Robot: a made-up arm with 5 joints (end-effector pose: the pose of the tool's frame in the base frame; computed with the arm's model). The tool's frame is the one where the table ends. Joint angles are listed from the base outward.
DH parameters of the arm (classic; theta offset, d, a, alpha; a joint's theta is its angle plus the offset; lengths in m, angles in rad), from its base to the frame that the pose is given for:
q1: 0 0.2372 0 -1.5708
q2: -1.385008 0 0.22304 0
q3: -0.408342 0 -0.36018 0
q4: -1.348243 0 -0.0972 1.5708
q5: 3.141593 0.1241 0 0
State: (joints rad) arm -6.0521 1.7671 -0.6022 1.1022 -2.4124
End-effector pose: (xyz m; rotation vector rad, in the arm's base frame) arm -0.2355 -0.0554 -0.0527 -0.2236 -0.8791 0.8964
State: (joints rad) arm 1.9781 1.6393 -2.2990 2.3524 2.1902
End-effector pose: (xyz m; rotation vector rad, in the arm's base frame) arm -0.1422 0.3296 -0.1292 1.4957 -0.1592 0.8347
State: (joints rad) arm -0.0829 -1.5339 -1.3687 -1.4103 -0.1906
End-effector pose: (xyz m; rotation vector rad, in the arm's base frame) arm -0.3625 0.0301 0.6053 -1.6188 -0.0873 2.4213
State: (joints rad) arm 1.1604 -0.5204 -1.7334 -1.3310 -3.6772
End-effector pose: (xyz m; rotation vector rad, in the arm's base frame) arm 0.0032 0.0074 0.8017 0.3378 -0.2979 0.6144
